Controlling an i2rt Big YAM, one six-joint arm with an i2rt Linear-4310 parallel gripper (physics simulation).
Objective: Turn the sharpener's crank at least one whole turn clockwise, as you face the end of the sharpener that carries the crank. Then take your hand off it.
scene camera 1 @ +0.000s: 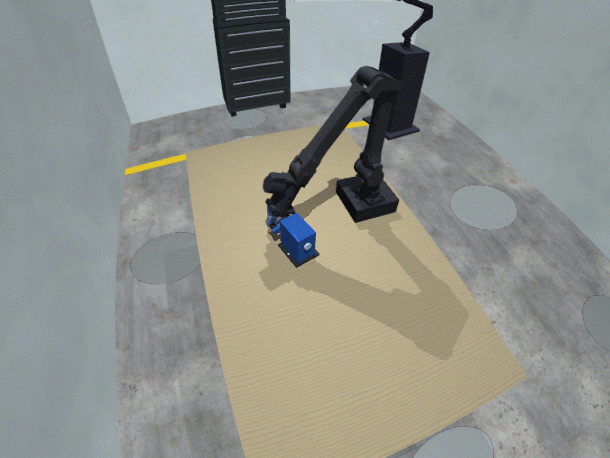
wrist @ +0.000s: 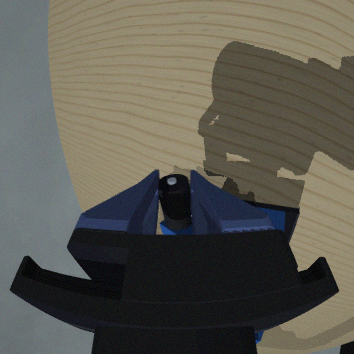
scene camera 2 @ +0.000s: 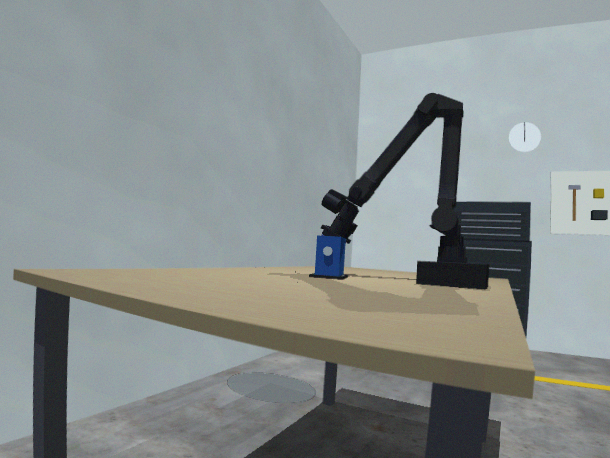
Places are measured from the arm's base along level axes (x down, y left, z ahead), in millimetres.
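Pixels of known places: gripper, fingertip midpoint: (scene camera 1: 270, 225) (wrist: 174, 176); arm's base, link origin: (scene camera 1: 369, 194) (scene camera 2: 451, 262).
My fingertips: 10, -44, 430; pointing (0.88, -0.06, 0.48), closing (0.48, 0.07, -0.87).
For each thing: its top centre in the pictures, then the offset to it from my fingertips, as dx, dy, dz. "pt": a spot on its surface instead. Level surfaces: height alone.
- blue box, top centre: (scene camera 2: 332, 236) (scene camera 1: 297, 226) -68, +106, -59
- pale round disc, surface spot: (scene camera 2: 327, 251) (scene camera 1: 308, 247) pt -21, +173, -66
- crank's black knob, top centre: (wrist: 167, 211) -20, +15, -5
- wooden table, surface height: dx +60
The sharpener, a blue box (scene camera 1: 298, 235) (scene camera 2: 330, 257), stands upright on a dark base on the table. A pale round disc (scene camera 1: 307, 246) (scene camera 2: 327, 251) shows on the face turned away from my gripper. The crank's black knob (wrist: 175, 196) with a pale dot on its end sits between my two blue fingertips in the wrist view. My gripper (wrist: 174, 176) is shut on this knob, at the crank end of the sharpener, and tilts down from above. The sharpener hides the fingertips in scene camera 2, and the crank arm is mostly hidden in the wrist view.
The wooden table (scene camera 1: 350, 350) (scene camera 2: 200, 295) carries the sharpener and the arm's black base block (scene camera 1: 367, 202) (scene camera 2: 452, 274), which stands to the sharpener's right in both scene views. A dark drawer cabinet (scene camera 1: 257, 65) and a dark pedestal (scene camera 1: 405, 90) stand beyond the table.
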